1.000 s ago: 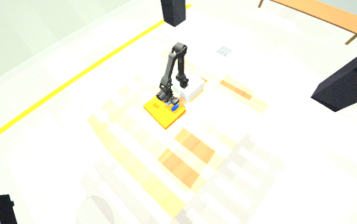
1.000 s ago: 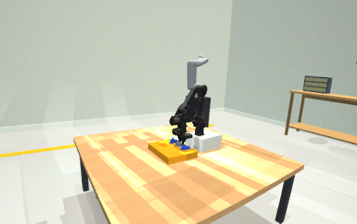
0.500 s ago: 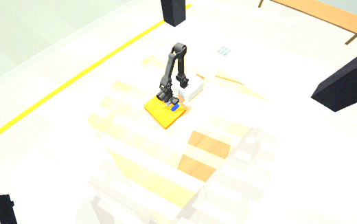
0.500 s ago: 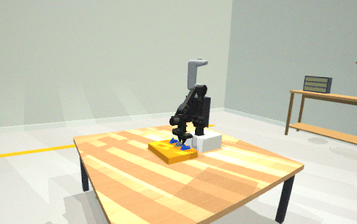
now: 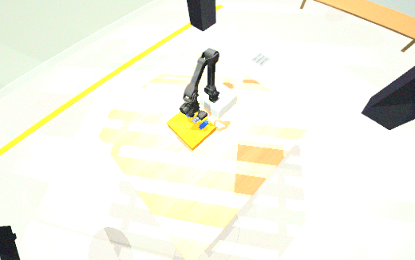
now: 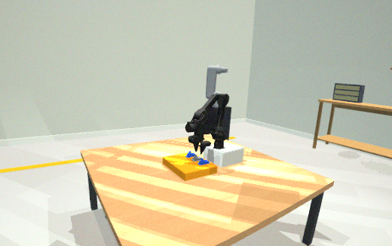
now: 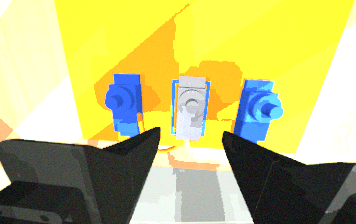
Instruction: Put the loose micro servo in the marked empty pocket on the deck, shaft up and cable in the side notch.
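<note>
My gripper tip is now 120 mm short of the deck and 70 mm above it.
</note>
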